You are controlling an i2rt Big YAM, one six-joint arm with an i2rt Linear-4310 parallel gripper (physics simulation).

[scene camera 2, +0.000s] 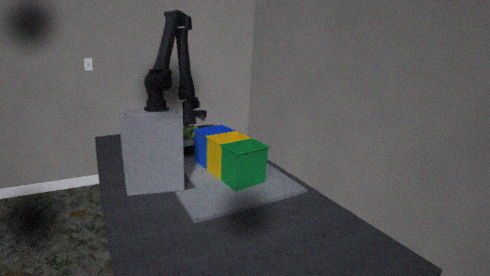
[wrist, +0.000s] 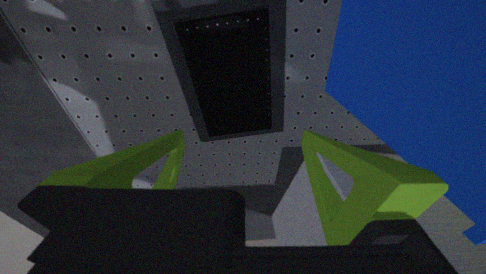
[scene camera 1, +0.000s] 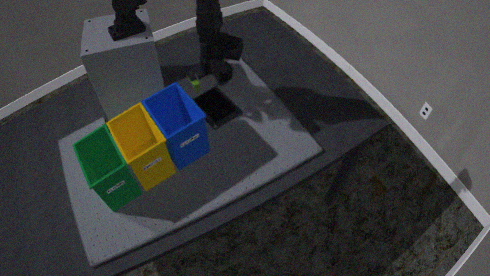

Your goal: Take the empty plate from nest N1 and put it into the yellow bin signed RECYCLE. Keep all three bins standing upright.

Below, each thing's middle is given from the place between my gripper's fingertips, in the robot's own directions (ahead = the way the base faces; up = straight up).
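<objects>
Black plate (scene camera 1: 213,103): my gripper is 10 mm short of it, 10 mm to the right of it and 80 mm above it. Counted from my hand, the blue bin (scene camera 1: 180,120) is 80 mm ahead, 170 mm to the right and 10 mm below; the yellow bin (scene camera 1: 142,144) is 90 mm ahead, 300 mm to the right and 10 mm below; the green bin (scene camera 1: 103,166) is 100 mm ahead, 430 mm to the right and 10 mm below.
</objects>
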